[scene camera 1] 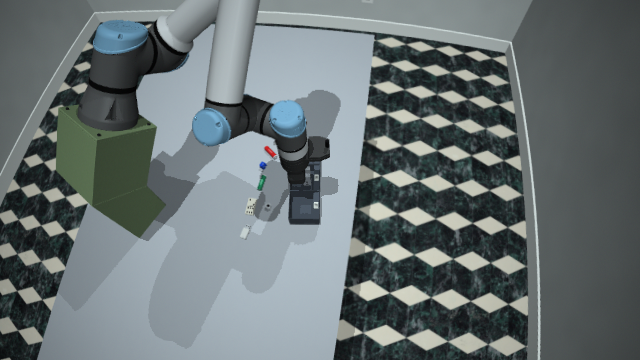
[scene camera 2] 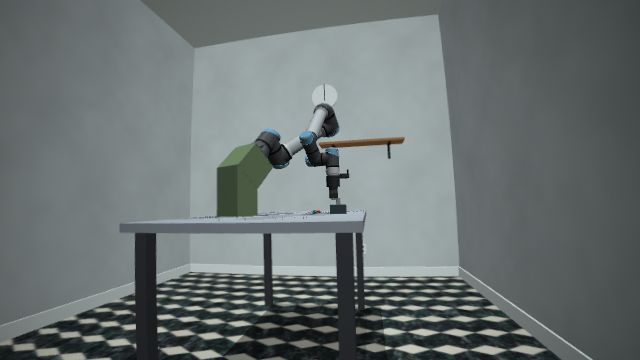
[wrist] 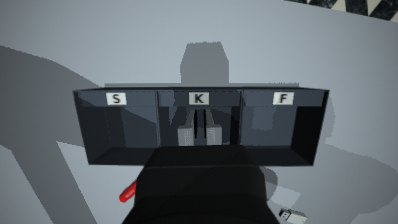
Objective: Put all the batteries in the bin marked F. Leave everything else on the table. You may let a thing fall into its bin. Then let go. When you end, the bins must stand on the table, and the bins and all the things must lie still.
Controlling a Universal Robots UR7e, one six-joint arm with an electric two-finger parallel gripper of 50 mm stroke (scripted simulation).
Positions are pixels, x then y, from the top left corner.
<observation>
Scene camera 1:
dark bin: 304,201
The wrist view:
gripper: 200,118
dark bin: 281,127
</observation>
